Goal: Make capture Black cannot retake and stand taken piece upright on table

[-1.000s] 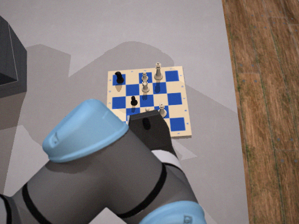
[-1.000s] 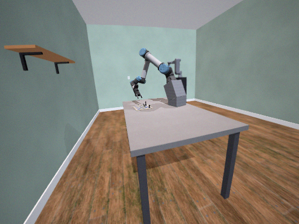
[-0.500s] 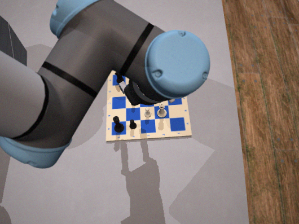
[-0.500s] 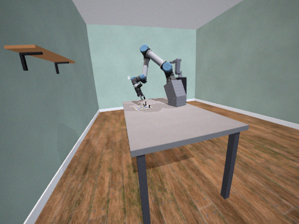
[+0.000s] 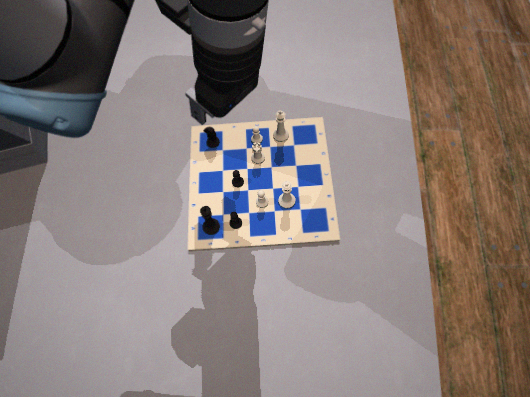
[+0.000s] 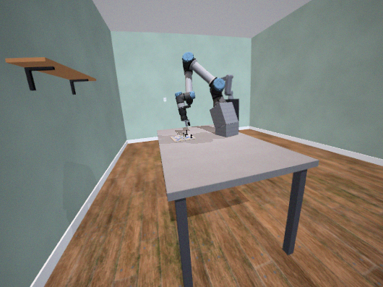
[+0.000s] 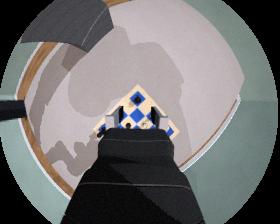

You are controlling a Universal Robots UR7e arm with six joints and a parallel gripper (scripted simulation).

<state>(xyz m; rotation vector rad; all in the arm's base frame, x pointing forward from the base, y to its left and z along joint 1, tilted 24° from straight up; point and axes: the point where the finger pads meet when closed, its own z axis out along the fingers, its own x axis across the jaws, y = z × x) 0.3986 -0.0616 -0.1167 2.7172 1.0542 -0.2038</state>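
My gripper is now 120 mm above the black knight, 30 mm to the right of it and 20 mm past it. From my hand the other things lie so: chessboard: 140 mm below, 50 mm to the right, 50 mm ahead; then black queen: 120 mm to the right, 110 mm below, 30 mm behind; then white king: 110 mm below, 90 mm ahead, 20 mm to the left.
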